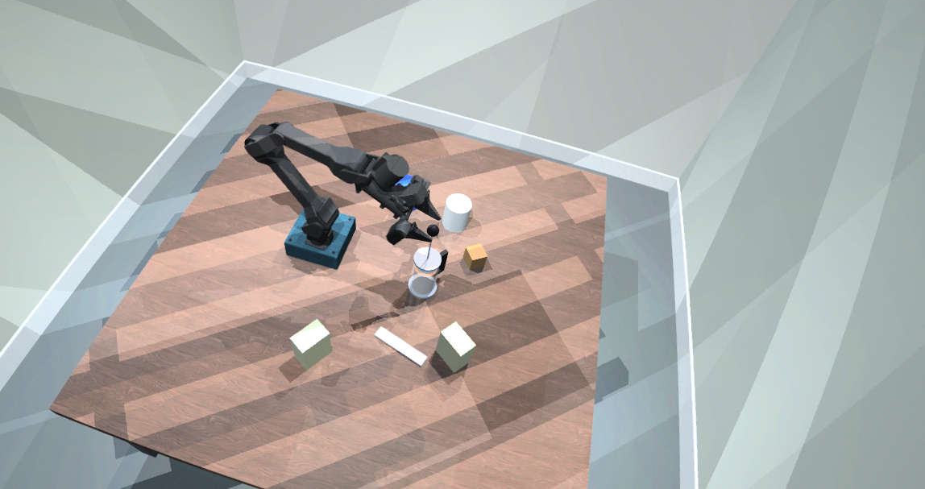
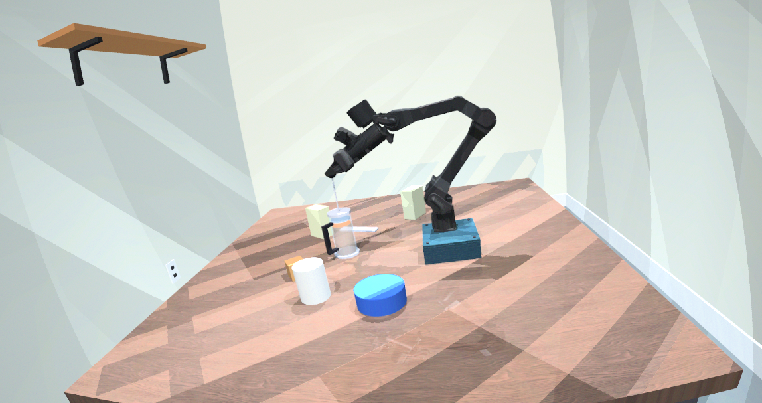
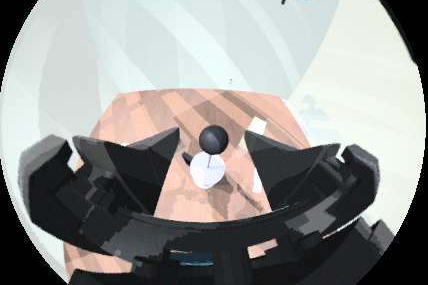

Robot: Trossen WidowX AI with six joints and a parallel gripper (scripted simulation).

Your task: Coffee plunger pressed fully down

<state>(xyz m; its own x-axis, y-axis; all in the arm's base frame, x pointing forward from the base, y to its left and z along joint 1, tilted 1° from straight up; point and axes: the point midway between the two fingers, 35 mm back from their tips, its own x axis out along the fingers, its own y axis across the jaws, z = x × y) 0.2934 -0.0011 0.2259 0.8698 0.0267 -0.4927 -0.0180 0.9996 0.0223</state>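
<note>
My gripper tip is now 1 cm to the right of the glass coffee press and 14 cm above it. The rest, counted from my gripper tip: white cylinder: 1 cm ahead, 26 cm to the left, 22 cm below.
</note>
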